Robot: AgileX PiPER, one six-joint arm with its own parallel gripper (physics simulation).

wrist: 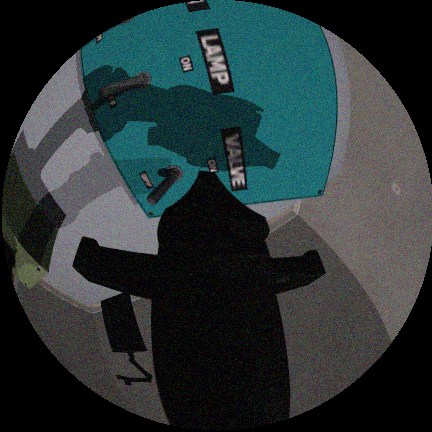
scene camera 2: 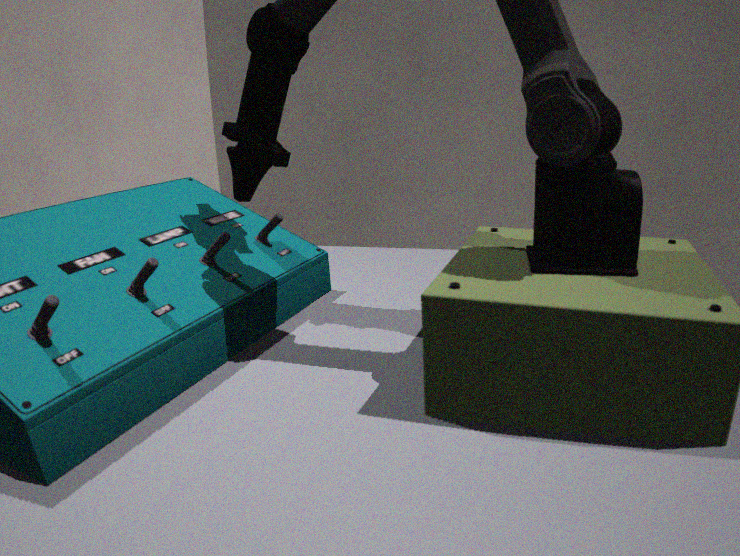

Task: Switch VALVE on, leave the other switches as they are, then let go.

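The VALVE switch [scene camera 2: 269, 230] [wrist: 165, 185] is a dark lever at the far end of the teal panel [scene camera 2: 137, 206] [wrist: 300, 100]. It leans toward its OFF label [scene camera 2: 284, 252] [wrist: 145, 180], away from the ON label [wrist: 212, 166]. The VALVE nameplate [scene camera 2: 224, 217] [wrist: 234, 159] is partly in shadow. My gripper [scene camera 2: 243, 197] [wrist: 204, 180] is shut and empty, its tips above the panel, apart from the lever. In the wrist view the tips appear beside the VALVE ON label.
The LAMP lever [scene camera 2: 215, 251] [wrist: 125, 85], the FAN lever [scene camera 2: 143, 279] and another lever [scene camera 2: 44, 319] at the near end lean toward their OFF sides. The arm stands on an olive-green block [scene camera 2: 574, 370] to the right of the panel.
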